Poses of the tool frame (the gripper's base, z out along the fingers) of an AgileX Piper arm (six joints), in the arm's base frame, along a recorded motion.
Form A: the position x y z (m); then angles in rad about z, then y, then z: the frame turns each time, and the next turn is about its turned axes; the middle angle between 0 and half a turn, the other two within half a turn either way.
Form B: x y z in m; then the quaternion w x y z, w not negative. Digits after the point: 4 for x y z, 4 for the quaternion.
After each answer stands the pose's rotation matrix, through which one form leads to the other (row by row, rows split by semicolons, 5 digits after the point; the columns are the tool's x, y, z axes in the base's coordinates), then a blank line. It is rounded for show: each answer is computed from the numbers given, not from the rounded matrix.
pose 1, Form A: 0.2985, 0.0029, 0.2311, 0.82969, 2.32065, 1.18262
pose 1, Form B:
0.2985, 0.0029, 0.2311, 0.2135, 0.1610, 0.9027, 0.3371
-0.85699 0.14665 0.49403; 0.43457 0.72090 0.53986; -0.27698 0.67734 -0.68153

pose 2, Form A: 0.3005, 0.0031, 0.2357, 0.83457, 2.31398, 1.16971
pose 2, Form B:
0.3005, 0.0031, 0.2357, 0.2165, 0.1527, 0.9028, 0.3388
-0.85959 0.12900 0.49443; 0.42245 0.72377 0.54562; -0.28747 0.67788 -0.67664

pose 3, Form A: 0.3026, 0.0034, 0.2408, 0.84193, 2.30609, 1.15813
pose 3, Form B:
0.3026, 0.0034, 0.2408, 0.2192, 0.1439, 0.9026, 0.3414
-0.86249 0.11011 0.49395; 0.40944 0.72548 0.55321; -0.29743 0.67938 -0.67080

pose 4, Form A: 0.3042, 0.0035, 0.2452, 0.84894, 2.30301, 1.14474
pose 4, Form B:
0.3042, 0.0035, 0.2452, 0.2210, 0.1346, 0.9034, 0.3419
-0.86605 0.09205 0.49142; 0.39433 0.73001 0.55820; -0.30736 0.67721 -0.66852

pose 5, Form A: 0.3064, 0.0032, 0.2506, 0.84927, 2.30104, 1.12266
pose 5, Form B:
0.3064, 0.0032, 0.2506, 0.2252, 0.1244, 0.9045, 0.3402
-0.86757 0.07179 0.49210; 0.37831 0.73757 0.55935; -0.32280 0.67145 -0.66705

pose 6, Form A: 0.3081, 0.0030, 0.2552, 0.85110, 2.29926, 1.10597
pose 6, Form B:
0.3081, 0.0030, 0.2552, 0.2282, 0.1160, 0.9052, 0.3392
-0.86892 0.05516 0.49186; 0.36480 0.74299 0.56115; -0.33450 0.66703 -0.66572

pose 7, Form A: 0.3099, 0.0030, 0.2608, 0.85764, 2.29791, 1.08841
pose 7, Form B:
0.3099, 0.0030, 0.2608, 0.2304, 0.1050, 0.9063, 0.3384
-0.87173 0.03441 0.48877; 0.34636 0.74885 0.56503; -0.34657 0.66185 -0.66472

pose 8, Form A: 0.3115, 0.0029, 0.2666, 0.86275, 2.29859, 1.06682
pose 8, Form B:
0.3115, 0.0029, 0.2666, 0.2330, 0.0929, 0.9077, 0.3363
-0.87411 0.01200 0.48558; 0.32546 0.75656 0.56718; -0.36056 0.65381 -0.66522

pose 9, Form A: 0.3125, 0.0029, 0.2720, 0.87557, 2.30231, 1.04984
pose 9, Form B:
0.3125, 0.0029, 0.2720, 0.2328, 0.0795, 0.9098, 0.3344
-0.87901 -0.01107 0.47668; 0.30028 0.76373 0.57145; -0.37038 0.64545 -0.66800

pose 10, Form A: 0.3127, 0.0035, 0.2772, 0.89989, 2.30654, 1.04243
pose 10, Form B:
0.3127, 0.0035, 0.2772, 0.2288, 0.0651, 0.9118, 0.3348
-0.88679 -0.03451 0.46088; 0.27191 0.76740 0.58065; -0.37372 0.64024 -0.67114

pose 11, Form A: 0.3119, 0.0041, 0.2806, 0.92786, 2.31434, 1.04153
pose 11, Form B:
0.3119, 0.0041, 0.2806, 0.2223, 0.0520, 0.9142, 0.3349
-0.89574 -0.05378 0.44131; 0.24399 0.77034 0.58911; -0.37164 0.63536 -0.67690

